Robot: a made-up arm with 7 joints.
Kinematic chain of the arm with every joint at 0, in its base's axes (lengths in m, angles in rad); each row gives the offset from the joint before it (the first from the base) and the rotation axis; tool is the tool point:
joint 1: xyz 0 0.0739 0 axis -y
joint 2: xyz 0 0.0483 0 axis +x
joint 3: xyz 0 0 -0.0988 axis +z
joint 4: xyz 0 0 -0.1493 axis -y
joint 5: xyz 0 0 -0.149 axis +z
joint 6: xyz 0 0 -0.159 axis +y
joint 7: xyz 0 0 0 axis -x
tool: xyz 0 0 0
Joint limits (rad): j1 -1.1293..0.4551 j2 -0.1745..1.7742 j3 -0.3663..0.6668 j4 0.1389..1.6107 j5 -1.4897..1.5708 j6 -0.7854..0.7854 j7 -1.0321..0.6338
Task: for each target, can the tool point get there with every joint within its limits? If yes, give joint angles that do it. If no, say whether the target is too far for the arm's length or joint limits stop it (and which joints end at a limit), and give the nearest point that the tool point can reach.
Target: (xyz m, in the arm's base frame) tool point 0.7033 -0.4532 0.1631
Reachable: no: too far | nearest point 0.3591 -0.0303 -0.0797 | short by 0.597 m
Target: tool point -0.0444 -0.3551 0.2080
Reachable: no: joint limits stop it (at a limit: joint 1, joint 2, joint 3, joint 4) | nearest point 0.3518 -0.0273 -0.0651 | short by 0.582 m
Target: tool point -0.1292 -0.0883 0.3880
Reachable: no: joint limits stop it (at a limit: joint 1, joint 2, joint 3, joint 4) | nearest point 0.1143 0.3147 0.3165 | short by 0.476 m
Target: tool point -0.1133 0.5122 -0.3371
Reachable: yes | joints -0.8551 0.9907 -0.2332 0.6445 -0.7258 -0.3303 -0.0749
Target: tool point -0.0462 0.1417 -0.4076
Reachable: yes | joints -0.9582 0.0446 0.0239 1.4907 -0.6063 -0.2524 0.4150
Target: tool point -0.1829 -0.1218 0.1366
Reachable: no: joint limits stop it (at a limit: joint 1, joint 2, joint 3, joint 4) | nearest point -0.0699 -0.0273 -0.3508 | short by 0.509 m
